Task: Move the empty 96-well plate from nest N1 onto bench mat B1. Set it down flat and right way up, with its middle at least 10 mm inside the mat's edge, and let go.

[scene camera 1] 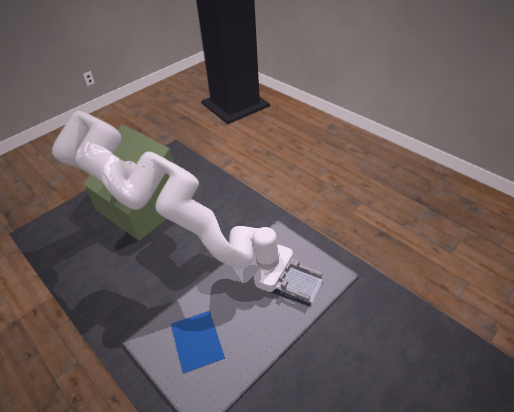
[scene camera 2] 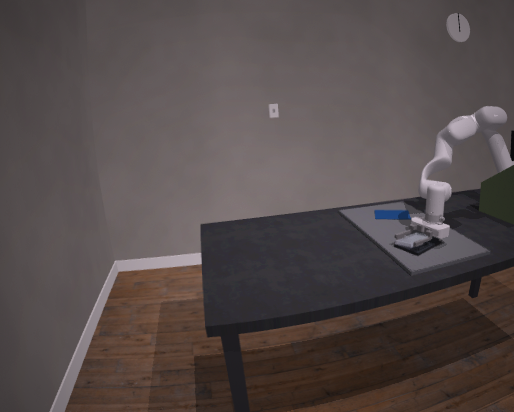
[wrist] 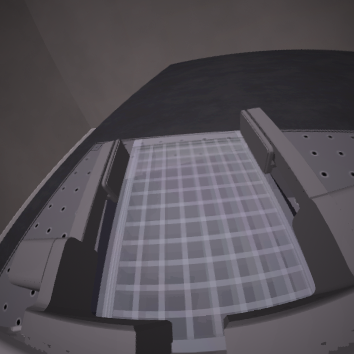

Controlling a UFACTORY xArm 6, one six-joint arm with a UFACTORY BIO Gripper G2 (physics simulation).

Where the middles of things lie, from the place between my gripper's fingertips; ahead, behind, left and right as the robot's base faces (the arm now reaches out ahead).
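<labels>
Blue bench mat B1 (scene camera 1: 197,342): from my hand, 4 cm below, 9 cm behind, 40 cm to the right. Dark nest N1 (wrist: 110,206): from my hand, 3 cm below, 3 cm to the right, 7 cm behind. 96-well plate (scene camera 1: 299,281): my hand 1 cm above it, 3 cm to the left of it, 5 cm past it.
</labels>
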